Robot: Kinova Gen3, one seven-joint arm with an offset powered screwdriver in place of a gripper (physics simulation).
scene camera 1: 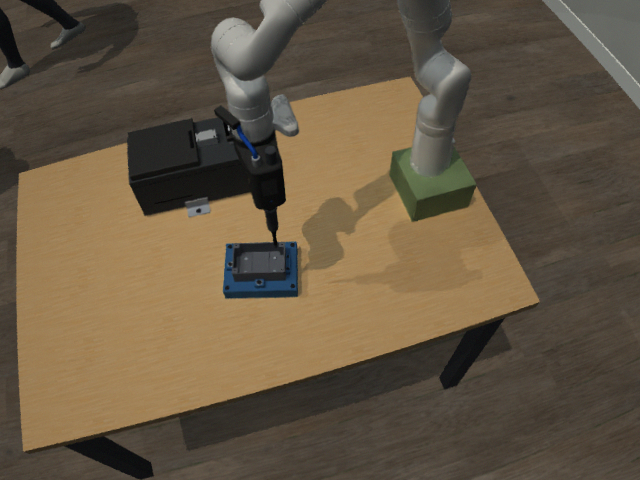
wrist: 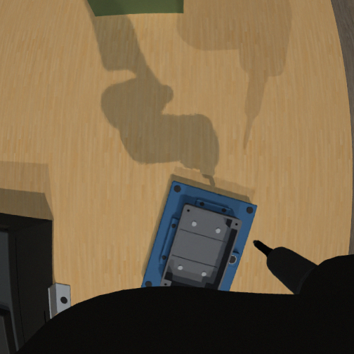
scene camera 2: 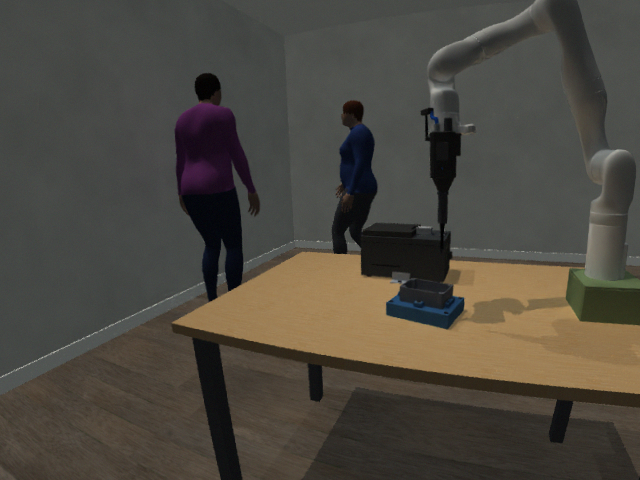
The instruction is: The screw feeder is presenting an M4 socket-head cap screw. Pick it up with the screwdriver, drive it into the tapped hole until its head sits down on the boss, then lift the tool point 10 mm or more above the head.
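My screwdriver (scene camera 1: 275,243) (scene camera 2: 442,250) (wrist: 256,243) points down, its tip in the air above the grey housing (scene camera 1: 259,262) (scene camera 2: 426,293) (wrist: 200,245). In scene camera 1 the tip overlaps the housing's far right corner; in scene camera 2 a gap shows below it. The bit's end is dark, and whether a screw sits on it is too small to tell. The housing is an open box with small holes at its corners, held in the blue fixture (scene camera 1: 241,292) (scene camera 2: 413,311) (wrist: 187,193). The black screw feeder (scene camera 1: 186,181) (scene camera 2: 403,255) (wrist: 25,260) stands behind and left of the fixture.
A small metal bracket (scene camera 1: 198,208) (scene camera 2: 400,276) (wrist: 61,299) is at the feeder's front. The arm stands on a green block (scene camera 1: 439,196) (scene camera 2: 602,299) (wrist: 140,6) at the table's right. Two people (scene camera 2: 206,149) (scene camera 2: 356,160) stand beyond the table.
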